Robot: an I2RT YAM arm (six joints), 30 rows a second.
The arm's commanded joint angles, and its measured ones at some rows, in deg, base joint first. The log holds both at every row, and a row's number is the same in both.
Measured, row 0:
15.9 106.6 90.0 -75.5 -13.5 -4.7
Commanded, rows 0 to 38:
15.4 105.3 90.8 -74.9 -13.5 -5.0
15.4 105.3 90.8 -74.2 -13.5 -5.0
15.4 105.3 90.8 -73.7 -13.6 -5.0
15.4 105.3 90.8 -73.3 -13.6 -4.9
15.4 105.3 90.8 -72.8 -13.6 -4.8
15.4 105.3 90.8 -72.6 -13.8 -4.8
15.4 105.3 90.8 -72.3 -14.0 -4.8
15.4 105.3 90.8 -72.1 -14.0 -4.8
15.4 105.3 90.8 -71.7 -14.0 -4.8
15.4 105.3 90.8 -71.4 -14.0 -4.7
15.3 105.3 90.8 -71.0 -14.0 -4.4
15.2 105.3 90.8 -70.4 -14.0 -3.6
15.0 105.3 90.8 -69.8 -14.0 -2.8
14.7 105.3 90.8 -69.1 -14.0 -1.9
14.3 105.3 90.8 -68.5 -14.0 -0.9
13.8 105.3 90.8 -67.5 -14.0 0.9
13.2 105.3 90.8 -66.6 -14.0 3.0
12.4 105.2 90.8 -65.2 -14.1 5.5
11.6 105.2 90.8 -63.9 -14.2 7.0
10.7 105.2 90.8 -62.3 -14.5 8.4
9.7 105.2 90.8 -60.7 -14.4 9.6
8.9 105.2 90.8 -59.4 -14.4 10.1
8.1 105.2 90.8 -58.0 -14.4 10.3
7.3 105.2 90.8 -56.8 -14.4 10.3
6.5 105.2 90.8 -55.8 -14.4 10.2
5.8 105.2 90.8 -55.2 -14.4 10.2
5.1 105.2 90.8 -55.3 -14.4 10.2
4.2 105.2 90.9 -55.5 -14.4 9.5
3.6 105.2 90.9 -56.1 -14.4 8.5
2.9 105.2 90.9 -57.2 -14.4 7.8
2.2 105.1 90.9 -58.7 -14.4 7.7
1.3 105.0 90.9 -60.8 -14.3 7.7
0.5 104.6 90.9 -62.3 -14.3 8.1
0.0 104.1 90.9 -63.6 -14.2 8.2
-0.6 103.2 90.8 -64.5 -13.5 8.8
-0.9 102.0 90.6 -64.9 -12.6 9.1
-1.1 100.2 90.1 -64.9 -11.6 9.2
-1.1 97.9 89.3 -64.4 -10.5 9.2
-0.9 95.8 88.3 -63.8 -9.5 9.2
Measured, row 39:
-0.8 103.5 89.4 -64.3 -12.4 8.6
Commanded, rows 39 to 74:
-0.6 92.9 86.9 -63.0 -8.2 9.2
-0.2 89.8 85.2 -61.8 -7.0 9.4
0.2 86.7 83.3 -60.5 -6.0 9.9
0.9 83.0 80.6 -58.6 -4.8 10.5
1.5 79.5 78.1 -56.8 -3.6 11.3
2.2 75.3 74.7 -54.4 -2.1 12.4
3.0 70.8 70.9 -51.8 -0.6 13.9
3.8 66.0 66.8 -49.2 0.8 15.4
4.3 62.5 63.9 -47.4 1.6 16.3
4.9 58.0 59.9 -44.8 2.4 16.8
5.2 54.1 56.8 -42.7 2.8 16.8
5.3 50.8 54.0 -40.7 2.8 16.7
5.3 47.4 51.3 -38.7 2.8 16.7
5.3 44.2 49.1 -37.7 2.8 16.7
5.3 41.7 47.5 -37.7 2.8 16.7
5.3 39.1 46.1 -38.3 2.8 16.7
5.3 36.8 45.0 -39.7 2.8 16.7
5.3 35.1 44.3 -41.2 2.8 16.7
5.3 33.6 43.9 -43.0 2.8 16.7
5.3 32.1 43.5 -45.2 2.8 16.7
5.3 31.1 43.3 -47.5 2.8 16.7
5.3 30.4 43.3 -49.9 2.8 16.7
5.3 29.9 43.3 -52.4 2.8 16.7
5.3 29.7 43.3 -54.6 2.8 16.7
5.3 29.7 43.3 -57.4 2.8 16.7
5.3 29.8 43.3 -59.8 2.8 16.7
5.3 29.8 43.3 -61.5 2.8 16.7
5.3 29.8 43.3 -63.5 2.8 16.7
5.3 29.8 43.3 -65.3 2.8 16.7
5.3 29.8 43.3 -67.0 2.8 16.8
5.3 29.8 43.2 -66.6 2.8 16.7
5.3 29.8 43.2 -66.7 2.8 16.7
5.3 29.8 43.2 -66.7 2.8 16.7
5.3 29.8 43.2 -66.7 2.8 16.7
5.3 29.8 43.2 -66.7 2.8 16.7
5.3 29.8 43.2 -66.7 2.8 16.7
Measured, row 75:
4.7 29.9 43.3 -66.6 2.2 16.0
